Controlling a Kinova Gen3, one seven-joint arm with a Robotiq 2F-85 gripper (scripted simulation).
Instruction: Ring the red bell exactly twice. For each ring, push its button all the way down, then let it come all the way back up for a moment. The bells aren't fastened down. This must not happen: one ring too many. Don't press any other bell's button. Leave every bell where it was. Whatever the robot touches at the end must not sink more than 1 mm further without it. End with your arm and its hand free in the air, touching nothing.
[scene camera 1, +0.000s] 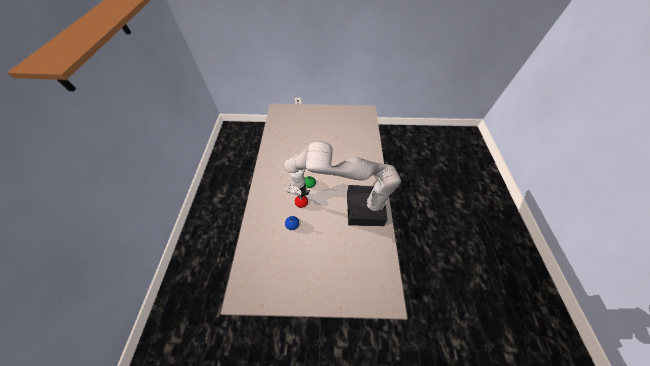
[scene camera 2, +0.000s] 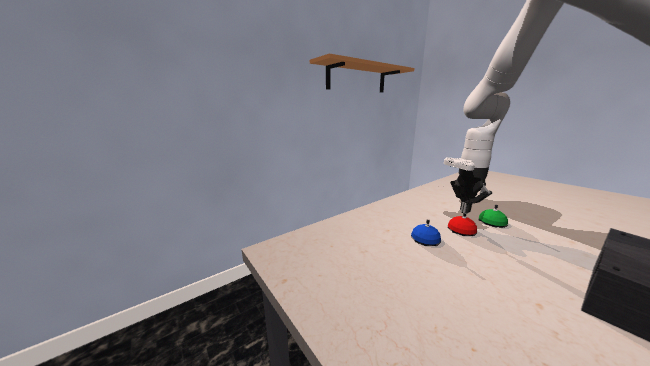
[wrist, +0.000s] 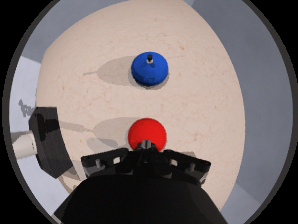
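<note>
My gripper (scene camera 2: 464, 212) (wrist: 146, 145). Blue bell (wrist: 149, 70). Red bell (wrist: 146, 128).
</note>
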